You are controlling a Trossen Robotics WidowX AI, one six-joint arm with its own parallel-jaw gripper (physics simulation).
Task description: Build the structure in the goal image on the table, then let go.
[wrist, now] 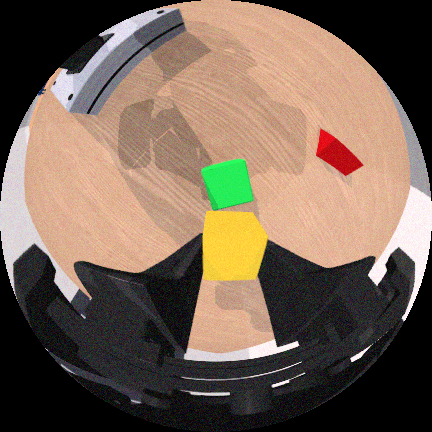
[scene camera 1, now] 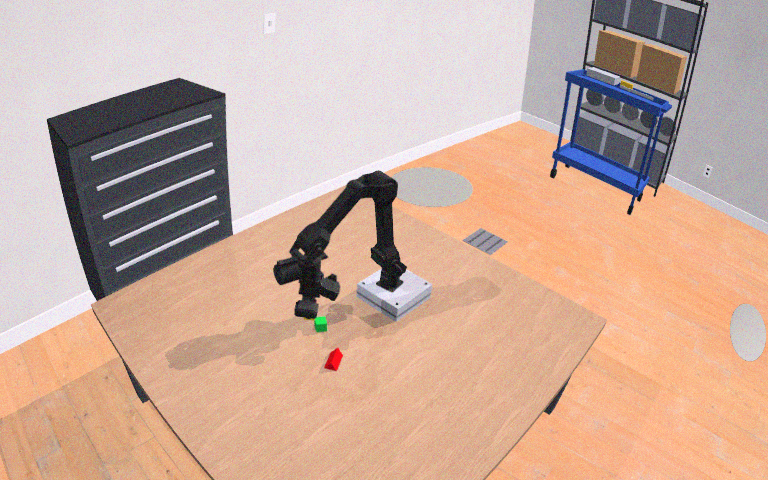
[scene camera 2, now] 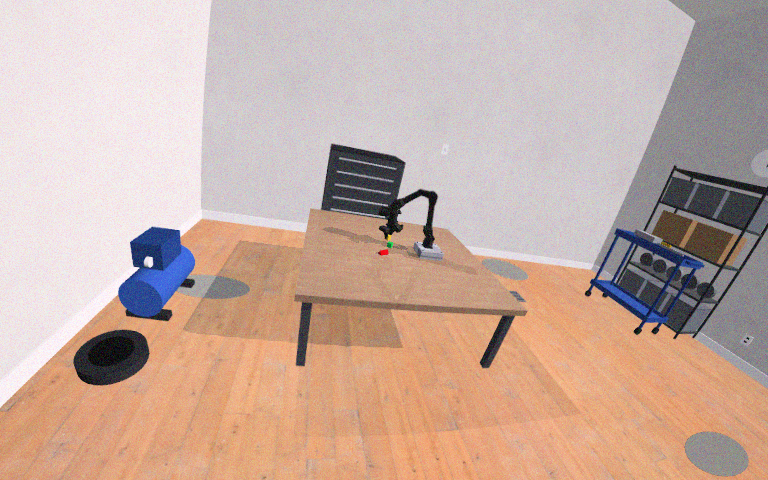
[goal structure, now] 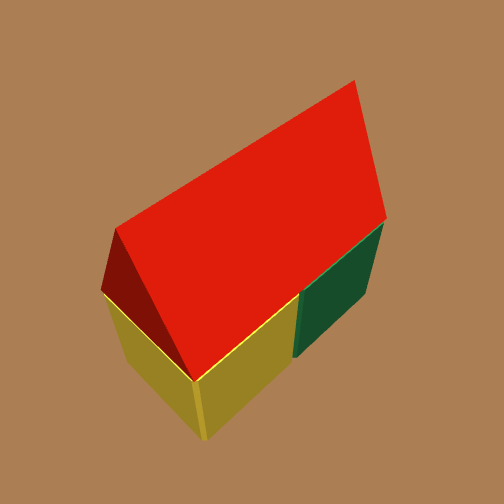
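Where they show: gripper, fingertip midpoint: (wrist: 228, 239) (scene camera 2: 387, 238); arm's base, origin of the base link: (scene camera 1: 389, 283) (scene camera 2: 427, 246).
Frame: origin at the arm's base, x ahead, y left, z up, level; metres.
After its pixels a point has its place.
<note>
My gripper (scene camera 1: 306, 316) @(x 0.275, y -0.097, z -0.003 m) (scene camera 2: 389, 236) @(x 0.275, y -0.097, z -0.003 m) (wrist: 228, 239) @(x 0.275, y -0.097, z -0.003 m) is shut on a yellow cube (scene camera 2: 389, 238) @(x 0.265, y -0.081, z 0.003 m) (wrist: 233, 245) @(x 0.267, y -0.086, z 0.022 m) and holds it above the table. In scene camera 1 the gripper hides nearly all of the yellow cube. A green cube (scene camera 1: 321, 324) @(x 0.266, y -0.057, z -0.025 m) (scene camera 2: 390, 245) @(x 0.258, y -0.052, z -0.037 m) (wrist: 229, 184) @(x 0.256, y -0.068, z -0.023 m) sits on the table close beside and below the held cube. In the wrist view it shows just beyond the yellow cube's upper edge. A red triangular prism (scene camera 1: 334, 359) @(x 0.350, y 0.059, z -0.032 m) (scene camera 2: 384, 252) @(x 0.338, y 0.059, z -0.041 m) (wrist: 340, 152) @(x 0.332, y 0.041, z -0.035 m) lies on the table, apart from the green cube, on the side away from the gripper.
The arm's pale base (scene camera 1: 414, 287) @(x -0.031, y 0.072, z 0.001 m) (scene camera 2: 428, 251) @(x 0.026, y 0.077, z -0.003 m) (wrist: 107, 82) @(x 0.070, y -0.036, z -0.036 m) stands on the wooden table (scene camera 1: 396, 407) @(x 0.373, y 0.284, z -0.055 m) (scene camera 2: 362, 283) @(x 0.575, y 0.425, z -0.055 m) (wrist: 310, 220) @(x 0.372, y -0.042, z -0.055 m), to the right of the cubes in the scene views. A dark drawer cabinet (scene camera 1: 152, 186) (scene camera 2: 362, 181) stands behind the table.
</note>
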